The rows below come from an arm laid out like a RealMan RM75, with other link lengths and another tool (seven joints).
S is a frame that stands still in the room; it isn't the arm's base.
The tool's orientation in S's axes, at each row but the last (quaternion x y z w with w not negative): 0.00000, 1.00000, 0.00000, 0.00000; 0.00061, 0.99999, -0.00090, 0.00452; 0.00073, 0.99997, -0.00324, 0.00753; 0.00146, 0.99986, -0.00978, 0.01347; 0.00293, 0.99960, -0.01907, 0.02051; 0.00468, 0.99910, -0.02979, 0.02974; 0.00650, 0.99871, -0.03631, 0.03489
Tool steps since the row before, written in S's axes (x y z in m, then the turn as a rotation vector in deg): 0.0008, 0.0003, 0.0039, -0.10, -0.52, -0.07; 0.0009, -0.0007, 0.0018, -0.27, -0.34, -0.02; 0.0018, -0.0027, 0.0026, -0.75, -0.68, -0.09; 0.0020, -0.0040, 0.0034, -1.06, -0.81, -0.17; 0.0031, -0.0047, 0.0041, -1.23, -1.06, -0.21; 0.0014, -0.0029, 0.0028, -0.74, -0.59, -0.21; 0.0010, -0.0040, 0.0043, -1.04, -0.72, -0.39
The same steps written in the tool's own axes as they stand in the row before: -0.0008, 0.0003, -0.0039, 0.10, -0.52, 0.07; -0.0009, -0.0007, -0.0018, 0.27, -0.34, 0.02; -0.0018, -0.0027, -0.0026, 0.75, -0.68, 0.08; -0.0021, -0.0041, -0.0033, 1.06, -0.81, 0.16; -0.0033, -0.0048, -0.0038, 1.23, -1.06, 0.20; -0.0016, -0.0030, -0.0025, 0.75, -0.58, 0.20; -0.0013, -0.0043, -0.0039, 1.06, -0.71, 0.37
